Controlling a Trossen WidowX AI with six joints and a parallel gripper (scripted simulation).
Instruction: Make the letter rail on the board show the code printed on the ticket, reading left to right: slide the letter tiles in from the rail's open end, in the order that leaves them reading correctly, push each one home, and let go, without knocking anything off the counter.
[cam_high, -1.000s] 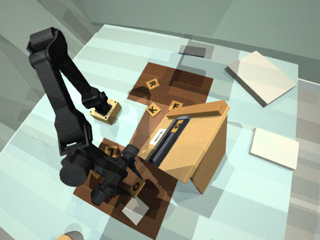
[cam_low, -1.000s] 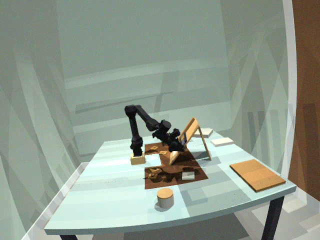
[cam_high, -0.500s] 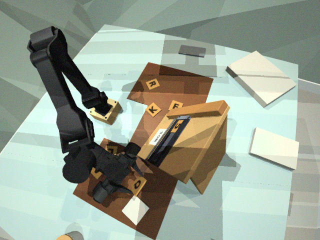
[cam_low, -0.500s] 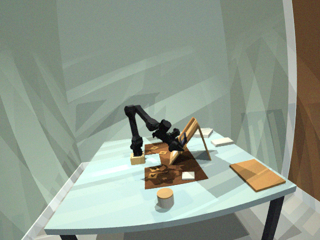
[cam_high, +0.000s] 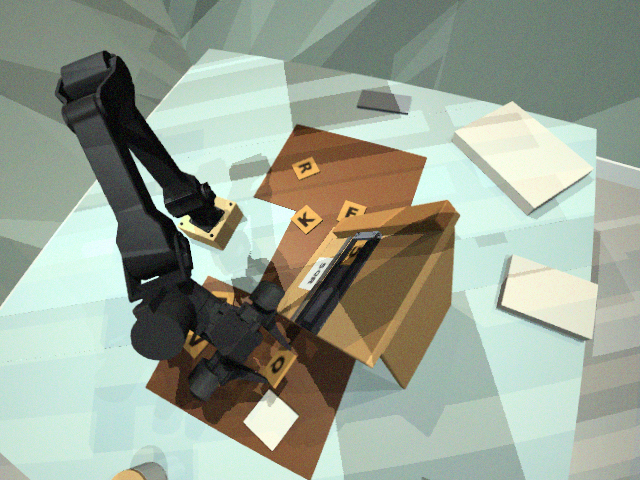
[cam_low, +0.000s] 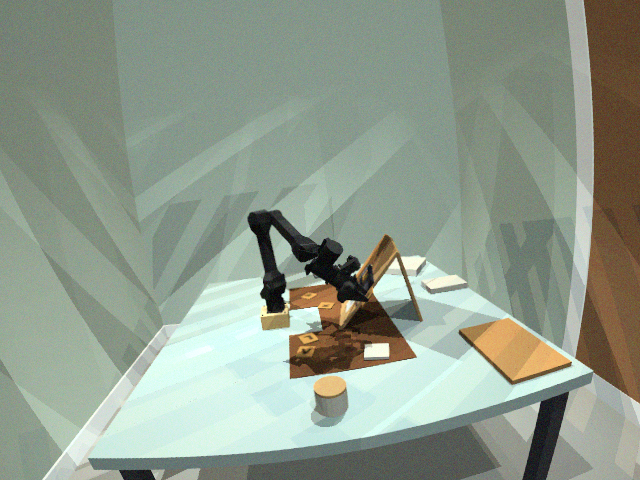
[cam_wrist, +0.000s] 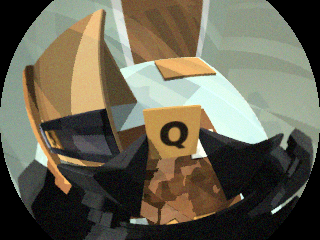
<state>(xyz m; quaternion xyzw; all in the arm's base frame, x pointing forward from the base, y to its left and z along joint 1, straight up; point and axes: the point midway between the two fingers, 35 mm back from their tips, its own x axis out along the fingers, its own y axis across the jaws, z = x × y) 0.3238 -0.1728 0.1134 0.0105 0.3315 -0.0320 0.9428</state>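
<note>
Now: gripper tip 230 mm to the right of the s tile and 20 mm short of it. From my gripper tip the other things lie so: q tile (right at my gripper tip); l tile (220 mm behind, 150 mm below, 30 mm to the left); white ticket (180 mm to the left, 90 mm below, 50 mm behind).
</note>
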